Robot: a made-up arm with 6 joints. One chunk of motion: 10 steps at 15 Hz.
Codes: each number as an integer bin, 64 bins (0 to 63) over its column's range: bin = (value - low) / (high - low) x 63, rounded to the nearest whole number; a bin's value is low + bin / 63 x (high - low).
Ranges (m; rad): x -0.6..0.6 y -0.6..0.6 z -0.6..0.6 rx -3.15..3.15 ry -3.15..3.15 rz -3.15..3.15
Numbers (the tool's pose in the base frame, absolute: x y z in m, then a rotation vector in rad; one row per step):
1: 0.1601 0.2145 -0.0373 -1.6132 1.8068 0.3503
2: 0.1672 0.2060 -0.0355 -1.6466 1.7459 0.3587
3: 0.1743 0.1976 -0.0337 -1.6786 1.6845 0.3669
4: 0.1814 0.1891 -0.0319 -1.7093 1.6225 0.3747
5: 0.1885 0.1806 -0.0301 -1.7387 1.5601 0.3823
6: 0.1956 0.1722 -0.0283 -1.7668 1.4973 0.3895
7: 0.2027 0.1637 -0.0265 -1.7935 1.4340 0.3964
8: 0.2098 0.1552 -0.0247 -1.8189 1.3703 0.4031
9: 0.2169 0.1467 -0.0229 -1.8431 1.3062 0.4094
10: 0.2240 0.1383 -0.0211 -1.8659 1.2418 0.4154
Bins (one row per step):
1: 40 43 30 15 50 35
2: 40 42 30 15 49 35
3: 41 42 30 15 48 35
4: 41 41 30 14 48 35
5: 41 41 30 14 47 35
6: 42 41 30 14 46 35
7: 42 40 30 14 46 35
8: 43 40 30 13 45 36
9: 43 39 30 13 45 36
10: 43 39 30 13 44 36

